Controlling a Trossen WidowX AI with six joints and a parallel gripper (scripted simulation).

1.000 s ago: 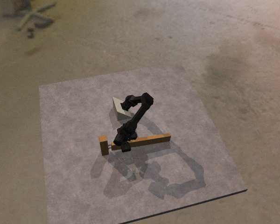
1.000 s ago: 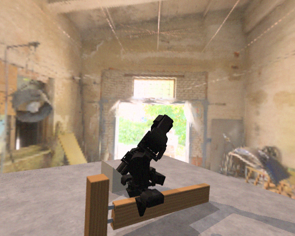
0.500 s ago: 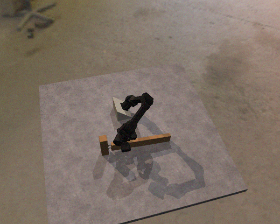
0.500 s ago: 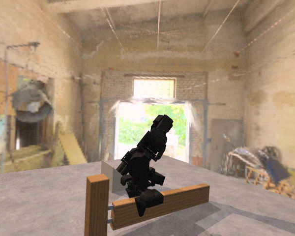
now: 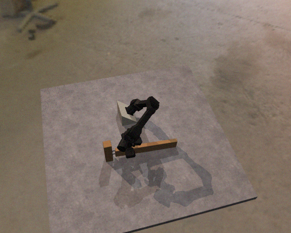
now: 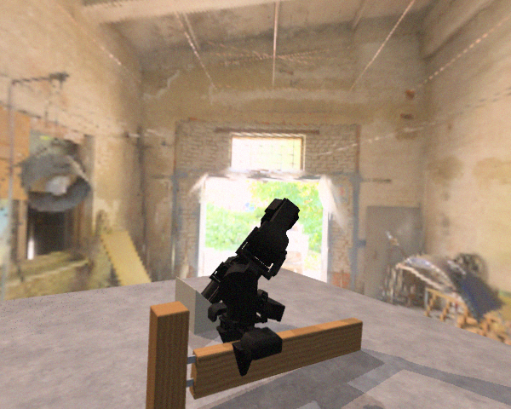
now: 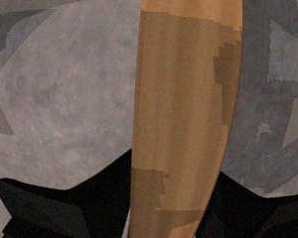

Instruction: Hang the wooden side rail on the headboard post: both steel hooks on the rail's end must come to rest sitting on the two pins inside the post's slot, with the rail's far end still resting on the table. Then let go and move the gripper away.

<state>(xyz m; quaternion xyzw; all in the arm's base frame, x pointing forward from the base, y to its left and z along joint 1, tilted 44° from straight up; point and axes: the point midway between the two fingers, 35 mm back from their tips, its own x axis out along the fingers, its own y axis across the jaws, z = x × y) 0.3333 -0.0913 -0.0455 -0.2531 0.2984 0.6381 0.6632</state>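
Now: the wooden headboard post 1 cm behind my gripper tip, 13 cm to the right of it and 4 cm above it.
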